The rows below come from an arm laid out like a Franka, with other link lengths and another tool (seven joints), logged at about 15 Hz.
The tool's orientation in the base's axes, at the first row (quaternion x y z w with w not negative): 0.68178 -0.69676 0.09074 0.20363
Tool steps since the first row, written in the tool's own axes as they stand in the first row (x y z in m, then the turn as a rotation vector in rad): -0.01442 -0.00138 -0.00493 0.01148 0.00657 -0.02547; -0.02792 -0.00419 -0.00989 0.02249 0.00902 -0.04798; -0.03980 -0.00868 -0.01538 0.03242 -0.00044 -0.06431; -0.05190 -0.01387 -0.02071 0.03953 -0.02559 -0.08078; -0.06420 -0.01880 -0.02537 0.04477 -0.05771 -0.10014; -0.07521 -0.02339 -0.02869 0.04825 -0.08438 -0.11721; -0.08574 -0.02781 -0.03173 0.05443 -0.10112 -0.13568; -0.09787 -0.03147 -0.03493 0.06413 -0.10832 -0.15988; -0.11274 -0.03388 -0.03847 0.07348 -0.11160 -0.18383; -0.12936 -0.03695 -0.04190 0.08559 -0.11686 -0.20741
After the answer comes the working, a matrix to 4 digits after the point.
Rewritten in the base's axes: 0.00197 0.01509 -0.00164 -0.00226 0.00016 0.02861; 0.00537 0.02927 -0.00310 -0.00094 -0.00066 0.05374; 0.01053 0.04209 -0.00368 0.01113 -0.00364 0.07106; 0.01635 0.05501 -0.00459 0.03868 -0.00483 0.08499; 0.02181 0.06786 -0.00616 0.07355 -0.00352 0.09970; 0.02673 0.07901 -0.00835 0.10265 -0.00124 0.11246; 0.03145 0.08962 -0.01057 0.12221 -0.00032 0.12908; 0.03542 0.10179 -0.01318 0.13331 0.00021 0.15374; 0.03818 0.11667 -0.01642 0.14050 0.00118 0.17862; 0.04155 0.13306 -0.02057 0.14961 -0.00063 0.20400
The tool's axes in the first row as the columns of a matrix, in the base's axes (rounded; the answer above uses it unrounded):
0.0126 -0.9870 -0.1600
-0.9131 0.0539 -0.4041
0.4075 0.1512 -0.9006

